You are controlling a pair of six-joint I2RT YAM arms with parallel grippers.
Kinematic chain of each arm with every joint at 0, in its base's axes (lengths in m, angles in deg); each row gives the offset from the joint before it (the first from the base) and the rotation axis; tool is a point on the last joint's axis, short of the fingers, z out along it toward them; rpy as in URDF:
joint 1: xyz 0 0 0.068 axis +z
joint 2: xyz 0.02 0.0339 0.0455 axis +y
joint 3: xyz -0.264 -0.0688 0 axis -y
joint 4: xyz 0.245 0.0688 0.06 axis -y
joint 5: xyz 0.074 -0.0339 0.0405 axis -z
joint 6: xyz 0.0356 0 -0.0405 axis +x
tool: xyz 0 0 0 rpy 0 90 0
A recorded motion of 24 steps. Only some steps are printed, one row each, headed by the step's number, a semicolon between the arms.
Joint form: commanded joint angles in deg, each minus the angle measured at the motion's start. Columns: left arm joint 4, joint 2, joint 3, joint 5, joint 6, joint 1; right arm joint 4, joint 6, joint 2, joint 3, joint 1, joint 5.
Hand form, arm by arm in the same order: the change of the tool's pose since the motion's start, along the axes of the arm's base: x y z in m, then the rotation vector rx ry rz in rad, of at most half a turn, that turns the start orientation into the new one. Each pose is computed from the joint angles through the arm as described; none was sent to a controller.
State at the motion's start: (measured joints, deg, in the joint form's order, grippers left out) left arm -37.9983 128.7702 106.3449 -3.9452 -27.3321 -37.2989; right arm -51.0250 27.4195 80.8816 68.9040 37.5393 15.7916
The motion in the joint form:
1: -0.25 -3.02 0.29 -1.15 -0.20 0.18; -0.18 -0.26 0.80 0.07 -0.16 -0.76
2: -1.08 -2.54 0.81 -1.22 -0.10 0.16; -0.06 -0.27 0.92 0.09 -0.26 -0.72
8: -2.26 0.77 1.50 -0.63 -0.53 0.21; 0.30 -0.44 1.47 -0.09 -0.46 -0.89
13: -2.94 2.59 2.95 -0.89 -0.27 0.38; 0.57 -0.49 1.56 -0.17 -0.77 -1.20
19: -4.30 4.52 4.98 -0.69 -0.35 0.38; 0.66 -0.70 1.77 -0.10 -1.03 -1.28
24: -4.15 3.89 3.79 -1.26 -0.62 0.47; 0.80 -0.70 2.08 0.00 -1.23 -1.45
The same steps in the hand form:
1: -0.0021 0.0044 0.0260 -0.0202 -0.0521 0.0165; 0.0020 0.0011 -0.0035 -0.0025 0.0196 0.0070
2: -0.0017 0.0040 0.0240 -0.0102 -0.0422 0.0152; 0.0027 0.0010 -0.0039 -0.0029 0.0189 0.0051
8: 0.0018 0.0014 -0.0004 0.0199 0.0176 0.0170; 0.0048 0.0015 -0.0071 -0.0061 0.0255 0.0055
13: 0.0063 0.0000 -0.0084 0.0361 0.0287 0.0181; 0.0060 0.0007 -0.0077 -0.0016 0.0270 0.0033
19: 0.0098 -0.0028 -0.0150 0.0464 0.0484 0.0176; 0.0074 0.0002 -0.0083 -0.0028 0.0283 0.0025
24: 0.0079 0.0001 -0.0158 0.0558 0.0497 0.0279; 0.0090 0.0002 -0.0091 -0.0014 0.0309 0.0003

